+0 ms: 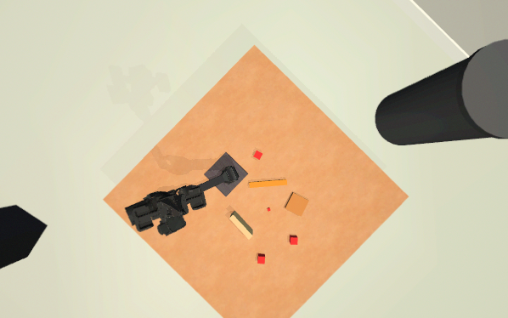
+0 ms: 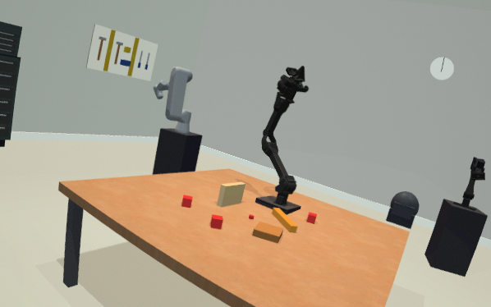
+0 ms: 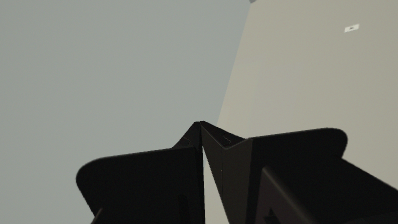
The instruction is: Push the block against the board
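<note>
Now: gripper tip 220 mm short of the pale block, 150 mm to the left of it and 690 mm above it. The rest, counted from my gripper tip: orange-brown flat block (430 mm ahead, 120 mm to the left, 730 mm below); long narrow orange board (230 mm ahead, 130 mm to the left, 730 mm below); tiny red piece (310 mm ahead, 730 mm below).
</note>
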